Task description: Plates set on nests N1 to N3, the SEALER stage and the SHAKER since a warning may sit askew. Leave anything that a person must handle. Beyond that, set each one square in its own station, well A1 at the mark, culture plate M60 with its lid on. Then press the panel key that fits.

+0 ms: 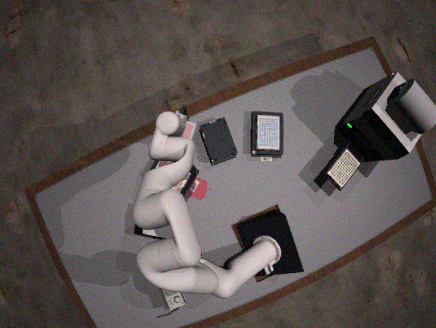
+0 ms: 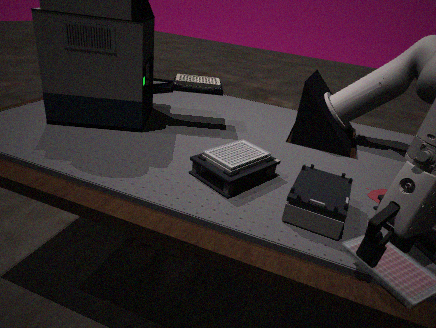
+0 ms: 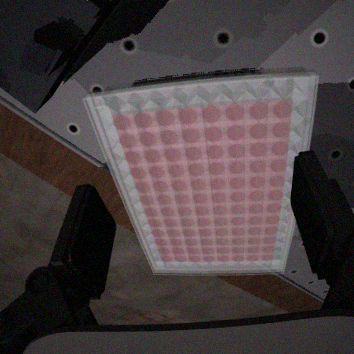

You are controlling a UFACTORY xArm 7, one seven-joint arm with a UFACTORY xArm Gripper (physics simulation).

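A clear-rimmed plate with pink wells is near the table's edge; what bears it is hidden. My gripper is open, its fingers towards the plate's two long sides, holding nothing. A white plate with a blue grid sits on a black nest. A black device with corner posts bears no plate. A cream plate lies on the stage of the large machine. Red-welled plates show partly under my arm.
A red patch lies beside the partly hidden plates. A small box with a round knob is near the lower table edge. My arm's black base stands on the table. The machine shows a green light.
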